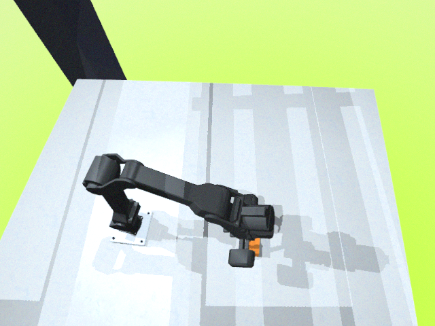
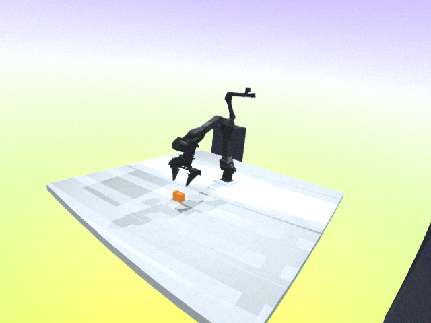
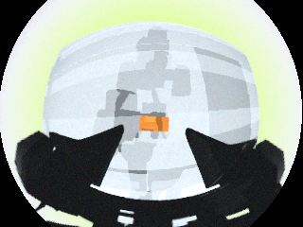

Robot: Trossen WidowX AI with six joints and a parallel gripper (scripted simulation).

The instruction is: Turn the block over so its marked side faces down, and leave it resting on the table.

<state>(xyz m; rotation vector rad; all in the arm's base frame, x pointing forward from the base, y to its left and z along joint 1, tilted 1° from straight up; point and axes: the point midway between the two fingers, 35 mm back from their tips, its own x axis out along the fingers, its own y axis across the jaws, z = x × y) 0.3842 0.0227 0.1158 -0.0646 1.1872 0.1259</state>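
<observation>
Now: gripper tip 7 cm above the orange block and 1 cm past it.
</observation>
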